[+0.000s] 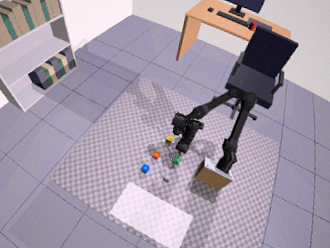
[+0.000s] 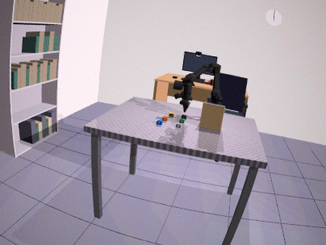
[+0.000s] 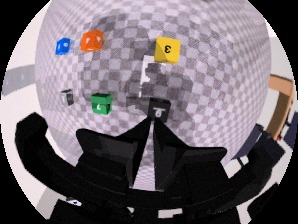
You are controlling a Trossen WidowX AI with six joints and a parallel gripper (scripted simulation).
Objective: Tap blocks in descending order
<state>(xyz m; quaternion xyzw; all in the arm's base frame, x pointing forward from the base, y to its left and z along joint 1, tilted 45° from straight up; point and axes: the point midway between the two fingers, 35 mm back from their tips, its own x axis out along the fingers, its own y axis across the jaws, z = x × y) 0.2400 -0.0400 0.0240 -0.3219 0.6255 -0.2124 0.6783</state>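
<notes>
The black block lies 10 mm to the right of my gripper tip and 40 mm below it. Round my gripper tip: yellow block: 90 mm ahead, 10 mm to the left, 40 mm below; green block: 20 mm behind, 90 mm to the left, 40 mm below; orange block: 90 mm ahead, 130 mm to the left, 40 mm below.
</notes>
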